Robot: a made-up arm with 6 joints. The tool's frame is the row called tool. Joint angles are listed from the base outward. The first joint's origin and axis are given. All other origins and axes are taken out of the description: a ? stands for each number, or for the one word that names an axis. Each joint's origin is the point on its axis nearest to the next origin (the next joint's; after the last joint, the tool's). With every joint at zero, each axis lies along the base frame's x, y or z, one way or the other. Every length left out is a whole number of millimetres.
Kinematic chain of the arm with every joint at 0, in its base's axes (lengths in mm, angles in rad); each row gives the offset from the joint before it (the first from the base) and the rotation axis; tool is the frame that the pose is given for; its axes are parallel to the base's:
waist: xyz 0 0 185 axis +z
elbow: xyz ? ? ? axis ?
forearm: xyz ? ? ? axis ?
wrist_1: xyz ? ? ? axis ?
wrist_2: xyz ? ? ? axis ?
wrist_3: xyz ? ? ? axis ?
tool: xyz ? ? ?
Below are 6 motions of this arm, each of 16 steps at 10 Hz.
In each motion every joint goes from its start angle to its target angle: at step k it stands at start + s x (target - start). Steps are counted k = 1, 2, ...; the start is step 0. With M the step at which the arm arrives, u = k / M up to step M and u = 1 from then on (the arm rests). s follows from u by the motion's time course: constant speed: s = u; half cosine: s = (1 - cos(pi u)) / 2; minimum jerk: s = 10 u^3 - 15 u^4 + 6 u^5.
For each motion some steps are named. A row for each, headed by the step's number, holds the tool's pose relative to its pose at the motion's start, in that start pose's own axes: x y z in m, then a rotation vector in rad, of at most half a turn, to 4 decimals.
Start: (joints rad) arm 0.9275 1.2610 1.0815 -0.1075 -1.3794 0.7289
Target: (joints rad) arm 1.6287 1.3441 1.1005 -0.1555 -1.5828 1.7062
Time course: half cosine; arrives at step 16
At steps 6, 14, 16:
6: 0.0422 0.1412 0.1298 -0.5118 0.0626 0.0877
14: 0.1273 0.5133 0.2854 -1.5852 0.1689 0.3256
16: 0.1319 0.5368 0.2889 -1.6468 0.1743 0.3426

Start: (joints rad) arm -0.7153 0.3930 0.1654 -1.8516 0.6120 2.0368
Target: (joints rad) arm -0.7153 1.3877 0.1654 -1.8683 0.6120 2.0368
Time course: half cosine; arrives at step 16
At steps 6, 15, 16:
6: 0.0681 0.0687 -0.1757 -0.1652 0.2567 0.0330
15: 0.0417 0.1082 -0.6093 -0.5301 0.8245 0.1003
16: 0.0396 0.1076 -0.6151 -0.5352 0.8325 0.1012

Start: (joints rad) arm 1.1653 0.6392 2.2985 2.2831 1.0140 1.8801
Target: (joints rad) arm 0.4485 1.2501 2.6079 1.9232 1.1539 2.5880
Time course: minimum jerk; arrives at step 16
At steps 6, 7, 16:
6: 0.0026 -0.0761 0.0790 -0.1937 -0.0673 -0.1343
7: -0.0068 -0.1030 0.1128 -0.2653 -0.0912 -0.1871
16: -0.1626 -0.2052 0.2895 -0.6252 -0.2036 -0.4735

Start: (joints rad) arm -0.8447 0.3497 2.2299 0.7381 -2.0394 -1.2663
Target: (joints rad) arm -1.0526 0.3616 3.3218 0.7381 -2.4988 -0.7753
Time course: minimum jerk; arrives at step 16
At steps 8, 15, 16:
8: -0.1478 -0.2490 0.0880 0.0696 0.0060 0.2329
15: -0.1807 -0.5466 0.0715 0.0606 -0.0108 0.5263
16: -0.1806 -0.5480 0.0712 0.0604 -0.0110 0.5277

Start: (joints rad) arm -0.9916 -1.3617 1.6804 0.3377 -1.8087 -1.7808
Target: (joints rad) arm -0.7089 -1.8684 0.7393 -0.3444 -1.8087 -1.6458
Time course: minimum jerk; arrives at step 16
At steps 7, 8, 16:
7: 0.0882 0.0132 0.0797 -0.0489 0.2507 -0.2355
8: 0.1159 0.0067 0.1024 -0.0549 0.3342 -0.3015
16: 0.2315 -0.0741 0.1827 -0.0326 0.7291 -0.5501

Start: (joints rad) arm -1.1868 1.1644 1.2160 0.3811 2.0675 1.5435
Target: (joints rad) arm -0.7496 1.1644 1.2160 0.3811 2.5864 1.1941
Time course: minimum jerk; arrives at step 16
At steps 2, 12, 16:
2: 0.0016 0.0020 0.0058 0.0111 0.0031 -0.0110
12: 0.1250 0.0524 0.3217 0.5629 0.1474 -0.6501
16: 0.1435 0.0507 0.3578 0.6177 0.1607 -0.7301

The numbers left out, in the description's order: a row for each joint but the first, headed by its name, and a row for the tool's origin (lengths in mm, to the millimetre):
elbow: xyz 0 0 0, axis +y
forearm: xyz 0 0 375, axis -y
wrist_1: xyz 547 0 0, axis -x
wrist_2: xyz 0 -130 0, axis -y
wrist_3: xyz 0 0 0, axis -x
tool: xyz 0 0 0

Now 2 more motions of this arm.
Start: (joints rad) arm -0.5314 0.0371 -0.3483 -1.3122 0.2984 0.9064
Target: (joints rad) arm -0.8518 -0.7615 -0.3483 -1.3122 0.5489 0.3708
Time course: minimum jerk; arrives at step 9
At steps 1, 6, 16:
1: -0.0013 -0.0005 0.0045 0.0099 -0.0110 -0.0022
6: -0.1828 -0.0516 0.2531 0.6290 -0.7919 -0.0042
16: -0.2564 -0.0628 0.2925 0.7697 -1.0113 0.0546

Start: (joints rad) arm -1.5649 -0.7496 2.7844 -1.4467 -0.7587 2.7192
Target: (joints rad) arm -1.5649 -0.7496 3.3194 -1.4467 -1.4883 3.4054
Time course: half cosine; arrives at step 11
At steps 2, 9, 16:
2: 0.0016 -0.0234 0.0045 -0.0843 -0.0600 -0.0072
9: -0.0262 -0.2569 0.0915 -1.0501 -0.6432 -0.1693
16: -0.0330 -0.2767 0.1031 -1.1447 -0.6948 -0.1907

